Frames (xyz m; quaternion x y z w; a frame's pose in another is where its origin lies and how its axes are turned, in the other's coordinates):
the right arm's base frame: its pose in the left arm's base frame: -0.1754 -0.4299 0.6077 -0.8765 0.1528 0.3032 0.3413
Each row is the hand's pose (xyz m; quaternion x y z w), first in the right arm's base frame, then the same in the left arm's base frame.
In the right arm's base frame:
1: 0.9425 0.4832 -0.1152 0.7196 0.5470 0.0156 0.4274
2: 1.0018 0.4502 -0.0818 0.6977 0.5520 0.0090 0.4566
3: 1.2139 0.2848 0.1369 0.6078 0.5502 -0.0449 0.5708
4: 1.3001 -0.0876 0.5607 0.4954 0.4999 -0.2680 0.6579
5: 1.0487 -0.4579 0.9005 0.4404 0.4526 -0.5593 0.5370
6: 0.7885 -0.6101 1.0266 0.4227 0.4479 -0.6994 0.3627
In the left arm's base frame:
1: 0.3696 -0.9150 -0.1687 -0.2925 0.4839 -0.4545 0.6883
2: 0.4166 -0.8717 -0.2092 -0.3281 0.4776 -0.4489 0.6803
3: 0.5649 -0.6144 -0.3879 -0.4665 0.4199 -0.4174 0.6571
4: 0.6270 -0.0586 -0.5016 -0.6001 0.1864 -0.4059 0.6636
5: 0.4642 0.4583 -0.3527 -0.5431 -0.1202 -0.4921 0.6697
6: 0.2824 0.6709 -0.1838 -0.4163 -0.2766 -0.5859 0.6379

